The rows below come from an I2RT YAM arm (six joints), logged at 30 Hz.
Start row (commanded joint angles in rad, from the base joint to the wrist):
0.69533, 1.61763, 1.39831, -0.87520, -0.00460, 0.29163
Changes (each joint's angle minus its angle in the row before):
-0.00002, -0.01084, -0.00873, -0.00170, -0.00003, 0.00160
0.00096, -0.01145, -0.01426, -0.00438, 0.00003, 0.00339
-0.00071, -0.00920, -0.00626, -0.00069, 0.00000, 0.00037
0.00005, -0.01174, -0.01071, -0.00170, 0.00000, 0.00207
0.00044, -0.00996, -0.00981, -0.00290, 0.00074, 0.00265
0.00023, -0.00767, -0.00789, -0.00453, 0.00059, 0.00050
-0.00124, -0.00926, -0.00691, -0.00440, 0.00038, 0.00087
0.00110, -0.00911, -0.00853, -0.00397, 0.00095, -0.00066
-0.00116, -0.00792, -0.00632, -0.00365, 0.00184, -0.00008
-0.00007, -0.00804, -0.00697, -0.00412, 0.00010, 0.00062
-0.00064, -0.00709, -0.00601, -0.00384, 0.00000, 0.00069
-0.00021, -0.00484, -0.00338, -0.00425, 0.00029, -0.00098
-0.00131, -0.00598, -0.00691, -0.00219, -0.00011, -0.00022
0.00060, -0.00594, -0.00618, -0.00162, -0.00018, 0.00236
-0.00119, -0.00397, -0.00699, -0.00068, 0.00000, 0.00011
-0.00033, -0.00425, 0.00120, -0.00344, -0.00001, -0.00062
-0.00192, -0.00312, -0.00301, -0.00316, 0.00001, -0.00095
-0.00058, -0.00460, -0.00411, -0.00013, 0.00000, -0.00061
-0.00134, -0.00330, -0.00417, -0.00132, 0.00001, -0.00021
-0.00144, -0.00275, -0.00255, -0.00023, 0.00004, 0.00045
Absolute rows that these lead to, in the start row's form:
0.69531, 1.60679, 1.38958, -0.87690, -0.00463, 0.29323
0.69627, 1.59534, 1.37532, -0.88128, -0.00460, 0.29662
0.69556, 1.58614, 1.36906, -0.88197, -0.00460, 0.29699
0.69561, 1.57440, 1.35835, -0.88367, -0.00460, 0.29906
0.69605, 1.56444, 1.34854, -0.88657, -0.00386, 0.30171
0.69628, 1.55677, 1.34065, -0.89110, -0.00327, 0.30221
0.69504, 1.54751, 1.33374, -0.89550, -0.00289, 0.30308
0.69614, 1.53840, 1.32521, -0.89947, -0.00194, 0.30242
0.69498, 1.53048, 1.31889, -0.90312, -0.00010, 0.30234
0.69491, 1.52244, 1.31192, -0.90724, 0.00000, 0.30296
0.69427, 1.51535, 1.30591, -0.91108, 0.00000, 0.30365
0.69406, 1.51051, 1.30253, -0.91533, 0.00029, 0.30267
0.69275, 1.50453, 1.29562, -0.91752, 0.00018, 0.30245
0.69335, 1.49859, 1.28944, -0.91914, 0.00000, 0.30481
0.69216, 1.49462, 1.28245, -0.91982, 0.00000, 0.30492
0.69183, 1.49037, 1.28365, -0.92326, -0.00001, 0.30430
0.68991, 1.48725, 1.28064, -0.92642, 0.00000, 0.30335
0.68933, 1.48265, 1.27653, -0.92655, 0.00000, 0.30274
0.68799, 1.47935, 1.27236, -0.92787, 0.00001, 0.30253
0.68655, 1.47660, 1.26981, -0.92810, 0.00005, 0.30298

